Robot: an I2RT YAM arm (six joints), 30 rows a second.
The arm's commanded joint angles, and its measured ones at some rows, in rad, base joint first. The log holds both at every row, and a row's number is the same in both.
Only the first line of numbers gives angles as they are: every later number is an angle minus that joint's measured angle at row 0.
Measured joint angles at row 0:
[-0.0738 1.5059 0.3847 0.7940 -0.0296 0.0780]
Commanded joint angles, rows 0 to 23:
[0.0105 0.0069 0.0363 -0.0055 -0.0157 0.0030]
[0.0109 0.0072 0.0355 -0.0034 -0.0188 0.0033]
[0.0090 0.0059 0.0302 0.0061 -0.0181 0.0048]
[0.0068 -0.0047 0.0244 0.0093 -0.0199 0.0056]
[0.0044 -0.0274 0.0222 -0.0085 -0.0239 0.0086]
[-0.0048 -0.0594 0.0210 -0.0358 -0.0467 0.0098]
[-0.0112 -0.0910 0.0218 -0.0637 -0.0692 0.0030]
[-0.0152 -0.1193 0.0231 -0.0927 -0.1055 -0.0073]
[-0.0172 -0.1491 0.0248 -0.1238 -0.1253 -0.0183]
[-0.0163 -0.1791 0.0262 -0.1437 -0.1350 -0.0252]
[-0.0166 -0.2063 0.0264 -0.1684 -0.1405 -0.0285]
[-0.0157 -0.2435 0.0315 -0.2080 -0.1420 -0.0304]
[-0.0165 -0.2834 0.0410 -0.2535 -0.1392 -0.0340]
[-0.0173 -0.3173 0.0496 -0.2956 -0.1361 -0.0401]
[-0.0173 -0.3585 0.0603 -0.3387 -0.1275 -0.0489]
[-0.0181 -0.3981 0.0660 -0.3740 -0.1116 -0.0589]
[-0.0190 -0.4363 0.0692 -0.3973 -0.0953 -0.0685]
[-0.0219 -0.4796 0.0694 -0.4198 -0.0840 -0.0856]
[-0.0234 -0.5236 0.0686 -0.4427 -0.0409 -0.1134]
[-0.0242 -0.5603 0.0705 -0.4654 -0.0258 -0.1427]
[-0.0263 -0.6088 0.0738 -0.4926 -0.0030 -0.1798]
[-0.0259 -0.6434 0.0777 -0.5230 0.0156 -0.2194]
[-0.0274 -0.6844 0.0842 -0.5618 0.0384 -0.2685]
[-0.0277 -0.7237 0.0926 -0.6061 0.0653 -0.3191]
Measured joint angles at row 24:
[-0.0237 -0.6428 0.0332 -0.4539 -0.0213 -0.1728]
